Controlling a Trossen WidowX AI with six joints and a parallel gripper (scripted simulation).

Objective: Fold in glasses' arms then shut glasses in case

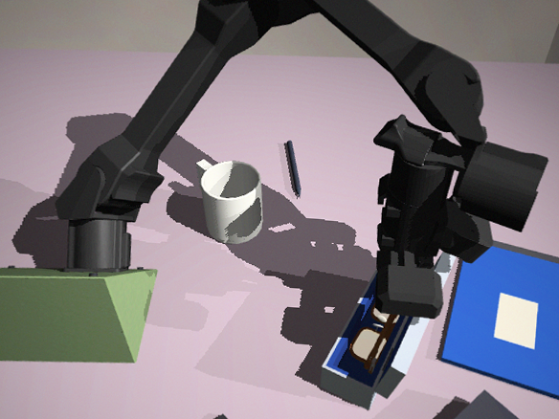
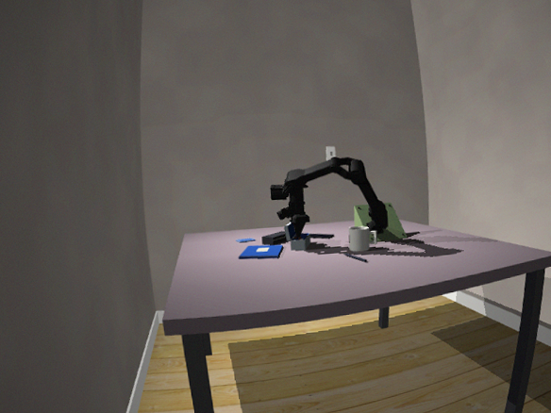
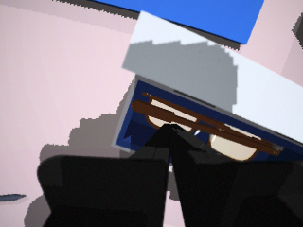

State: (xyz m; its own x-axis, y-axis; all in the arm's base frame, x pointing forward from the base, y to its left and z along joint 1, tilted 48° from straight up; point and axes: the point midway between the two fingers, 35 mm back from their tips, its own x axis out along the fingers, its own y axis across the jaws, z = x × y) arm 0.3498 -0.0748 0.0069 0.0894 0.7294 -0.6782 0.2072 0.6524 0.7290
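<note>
The glasses case lid is 60 mm to the right of my hand, 10 mm below it and 10 mm ahead of it. Also, from my hand: dark grey box (200 mm to the right, 60 mm below, 20 mm ahead); then white mug (190 mm behind, 170 mm to the left, 40 mm below); then glasses case (50 mm to the right, 40 mm below, 10 mm behind).
</note>
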